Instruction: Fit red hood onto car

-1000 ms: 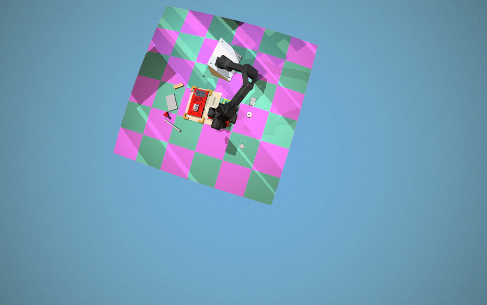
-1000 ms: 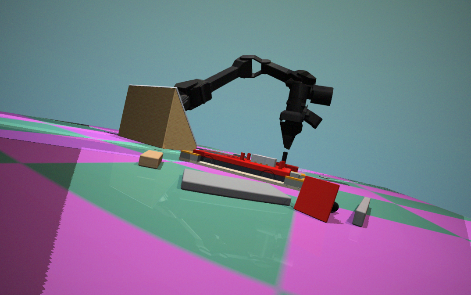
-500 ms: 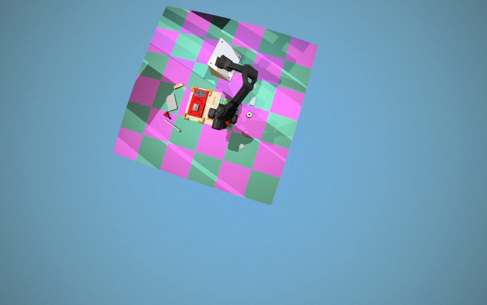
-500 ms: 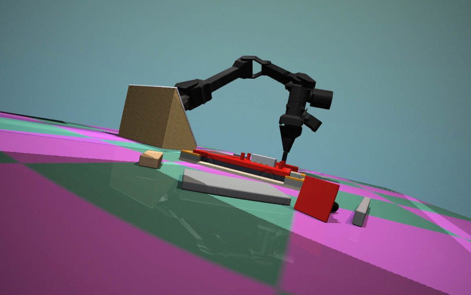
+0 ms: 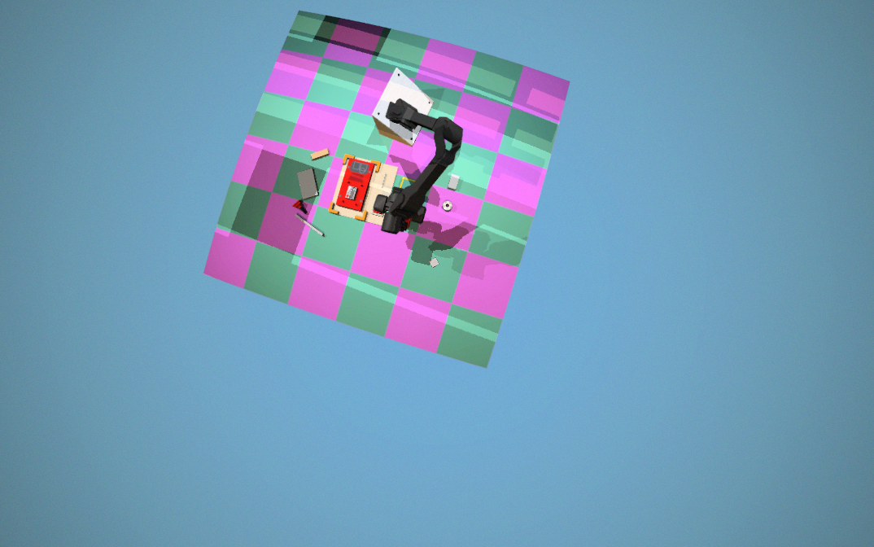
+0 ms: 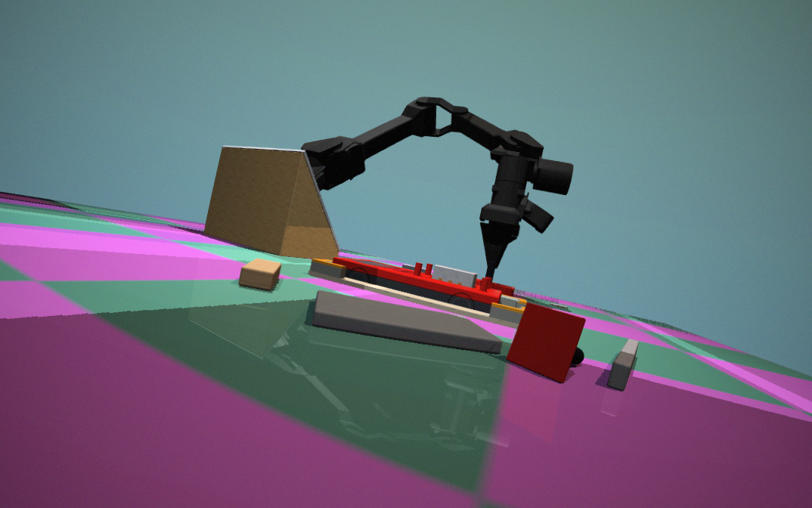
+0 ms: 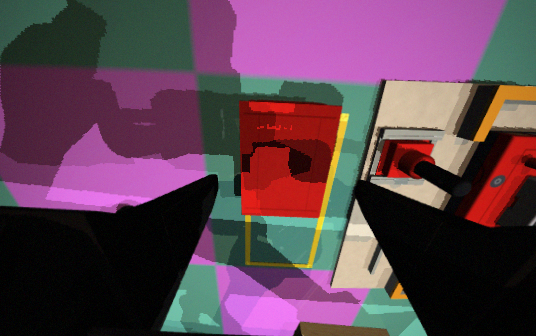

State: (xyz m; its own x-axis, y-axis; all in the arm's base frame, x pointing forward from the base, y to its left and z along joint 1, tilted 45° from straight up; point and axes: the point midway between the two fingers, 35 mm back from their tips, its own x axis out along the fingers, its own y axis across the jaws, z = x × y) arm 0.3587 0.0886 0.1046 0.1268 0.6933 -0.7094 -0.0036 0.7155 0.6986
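Now: gripper tip 40 mm above the red hood. The rest, counted from my gripper tip: beige jig (200 mm to the right, 50 mm behind, 40 mm below); then small square (170 mm to the left, 150 mm ahead, 50 mm below); then grey engine block (220 mm to the right, 30 mm below, 30 mm behind).
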